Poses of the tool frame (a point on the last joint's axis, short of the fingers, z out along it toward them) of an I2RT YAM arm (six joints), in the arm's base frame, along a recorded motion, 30 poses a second.
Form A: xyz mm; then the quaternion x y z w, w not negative.
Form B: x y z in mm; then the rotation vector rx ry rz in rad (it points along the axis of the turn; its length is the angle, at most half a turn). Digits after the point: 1 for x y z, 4 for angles.
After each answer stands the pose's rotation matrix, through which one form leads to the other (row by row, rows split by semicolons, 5 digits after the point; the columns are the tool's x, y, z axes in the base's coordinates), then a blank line. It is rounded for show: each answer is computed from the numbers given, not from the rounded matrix.
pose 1, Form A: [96.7 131.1 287.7 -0.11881 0.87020 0.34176 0.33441]
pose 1, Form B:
[96.7 131.1 287.7 -0.3101 2.2711 0.8920]
-0.74811 -0.43536 0.50080; 0.02180 0.73817 0.67427; -0.66322 0.51534 -0.54274

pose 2, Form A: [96.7 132.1 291.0 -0.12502 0.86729 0.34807 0.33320]
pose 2, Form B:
[96.7 132.1 291.0 -0.3265 2.2649 0.9090]
-0.74669 -0.44881 0.49093; 0.01510 0.72643 0.68707; -0.66500 0.52044 -0.53565

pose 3, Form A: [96.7 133.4 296.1 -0.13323 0.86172 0.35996 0.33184]
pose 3, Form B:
[96.7 133.4 296.1 -0.3482 2.2518 0.9406]
-0.74426 -0.46851 0.47599; 0.00928 0.70536 0.70879; -0.66782 0.53195 -0.52062

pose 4, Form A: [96.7 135.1 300.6 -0.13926 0.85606 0.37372 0.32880]
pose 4, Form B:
[96.7 135.1 300.6 -0.3644 2.2403 0.9780]
-0.74500 -0.48418 0.45885; 0.00733 0.68188 0.73142; -0.66703 0.54827 -0.50445

